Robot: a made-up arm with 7 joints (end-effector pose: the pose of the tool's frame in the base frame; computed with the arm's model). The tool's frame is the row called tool.
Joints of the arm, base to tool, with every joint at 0 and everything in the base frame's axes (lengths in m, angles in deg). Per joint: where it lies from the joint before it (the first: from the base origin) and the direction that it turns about. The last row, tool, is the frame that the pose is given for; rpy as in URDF.
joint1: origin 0.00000 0.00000 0.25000 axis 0 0 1
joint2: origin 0.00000 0.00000 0.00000 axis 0 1 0
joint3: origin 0.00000 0.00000 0.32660 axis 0 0 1
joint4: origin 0.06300 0.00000 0.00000 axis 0 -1 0
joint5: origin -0.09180 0.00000 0.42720 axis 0 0 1
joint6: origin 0.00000 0.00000 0.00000 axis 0 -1 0
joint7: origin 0.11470 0.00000 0.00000 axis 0 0 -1
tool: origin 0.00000 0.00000 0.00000 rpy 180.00 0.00 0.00
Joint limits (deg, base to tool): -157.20..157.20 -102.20..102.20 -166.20..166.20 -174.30..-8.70 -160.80..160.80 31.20..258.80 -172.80..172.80
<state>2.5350 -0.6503 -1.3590 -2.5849 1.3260 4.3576 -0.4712</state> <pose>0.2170 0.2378 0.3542 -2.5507 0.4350 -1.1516</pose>
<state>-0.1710 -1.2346 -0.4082 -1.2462 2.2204 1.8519 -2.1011</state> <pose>-0.4077 -0.1744 0.9033 -0.7721 1.1026 2.5193</pose>
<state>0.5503 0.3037 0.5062 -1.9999 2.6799 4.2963 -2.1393</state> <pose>0.2509 0.3472 0.3757 2.7603 0.4177 0.1103</pose>
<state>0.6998 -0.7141 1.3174 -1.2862 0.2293 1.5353 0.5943</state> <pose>-0.5500 0.2439 0.7666 -1.9636 -1.9565 -0.7925</pose>
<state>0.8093 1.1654 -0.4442 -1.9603 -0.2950 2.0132 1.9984</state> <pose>0.4909 0.1557 -0.1592 1.5079 -1.1846 0.2573</pose>
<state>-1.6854 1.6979 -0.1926 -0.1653 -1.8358 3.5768 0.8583</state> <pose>0.0067 -0.7004 0.0808 2.0483 -0.2766 0.5256</pose>
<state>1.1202 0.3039 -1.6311 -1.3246 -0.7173 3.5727 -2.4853</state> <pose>0.4483 0.0249 0.7940 -0.2774 1.0987 -0.4831</pose>
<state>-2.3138 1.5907 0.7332 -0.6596 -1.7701 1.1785 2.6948</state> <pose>-0.4146 -0.7111 -0.0254 -1.1829 -1.5077 -0.3886</pose>
